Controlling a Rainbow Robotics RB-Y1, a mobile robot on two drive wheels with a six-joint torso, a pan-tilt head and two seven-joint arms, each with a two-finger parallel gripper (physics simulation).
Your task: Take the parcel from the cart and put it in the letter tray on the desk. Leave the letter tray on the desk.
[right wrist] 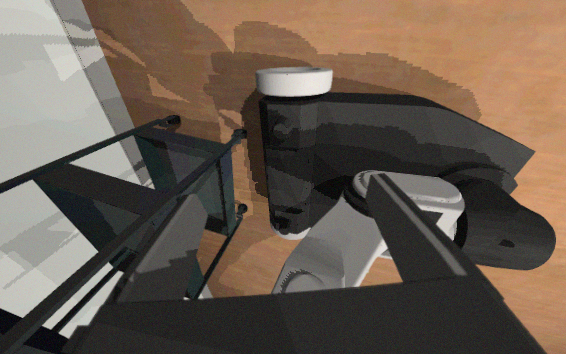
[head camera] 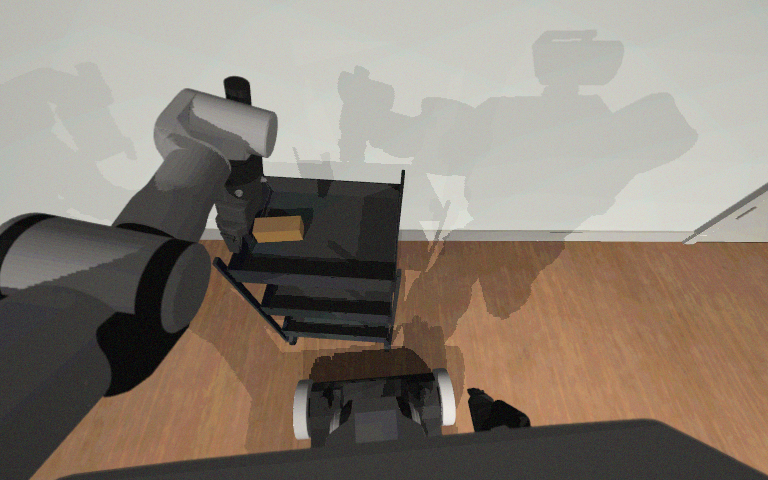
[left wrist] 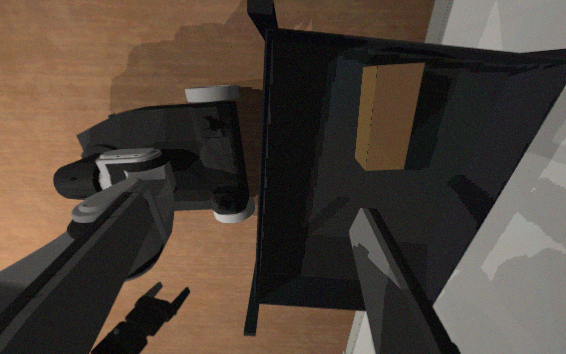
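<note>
The parcel, an orange-brown box, lies on the top shelf of the dark cart, near the shelf's left side in the head camera. My left gripper is open and empty. In the head camera it points down beside the parcel, at the cart's left edge; in the left wrist view one finger overlaps the shelf, apart from the parcel. My right gripper is open and empty, low at the right of my base. The desk and the letter tray do not show.
The cart stands between my wheeled base and the pale wall. Two lower shelves show under its top shelf. A light panel with a dark handle stands at the far right.
</note>
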